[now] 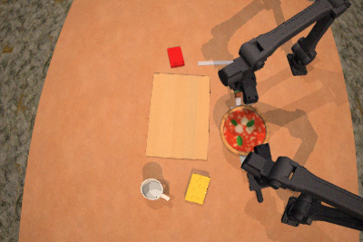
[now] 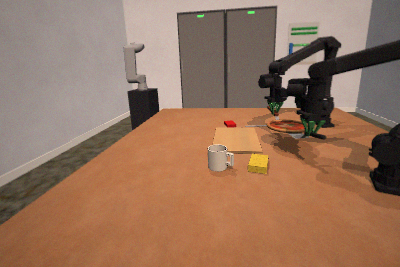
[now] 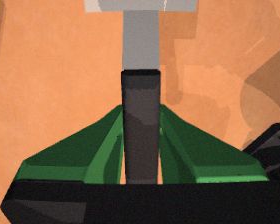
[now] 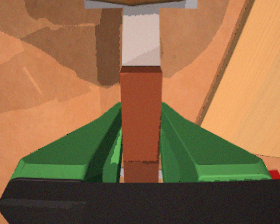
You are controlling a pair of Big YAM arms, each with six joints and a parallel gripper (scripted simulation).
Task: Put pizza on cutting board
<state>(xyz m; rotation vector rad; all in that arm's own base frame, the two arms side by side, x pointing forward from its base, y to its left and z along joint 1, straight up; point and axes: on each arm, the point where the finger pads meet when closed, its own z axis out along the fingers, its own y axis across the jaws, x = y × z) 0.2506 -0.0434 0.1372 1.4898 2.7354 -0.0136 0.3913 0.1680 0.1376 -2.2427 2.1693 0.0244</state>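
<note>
Now: the pizza 5 cm behind my right hand, 15 cm to the left of it and 3 cm below it. From my right hand the other things lie so: wooden cutting board 21 cm ahead, 8 cm to the left, 13 cm below; thin grey strip 6 cm ahead, 19 cm to the right, 14 cm below; brown-handled turner 1 cm behind, 4 cm to the left, 2 cm below.
</note>
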